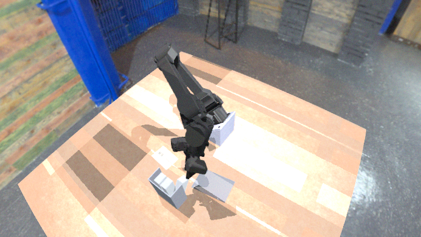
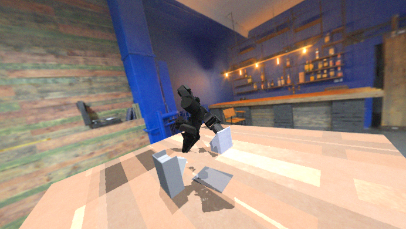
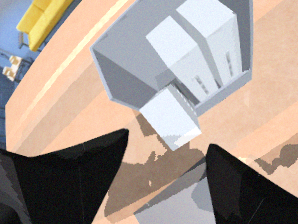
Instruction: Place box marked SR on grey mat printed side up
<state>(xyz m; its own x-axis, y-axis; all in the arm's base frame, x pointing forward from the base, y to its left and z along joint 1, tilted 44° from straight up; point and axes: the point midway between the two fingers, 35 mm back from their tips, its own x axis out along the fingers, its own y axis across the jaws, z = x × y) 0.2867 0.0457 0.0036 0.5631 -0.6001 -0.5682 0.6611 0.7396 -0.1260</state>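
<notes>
Now: gripper tip 70 mm above the SR box, 50 mm short of it and 10 mm to the left of it. Also, from my gripper tip: grey mat 130 mm below, 70 mm to the left, 60 mm behind; then flat white item 180 mm to the right, 130 mm below, 60 mm behind.
</notes>
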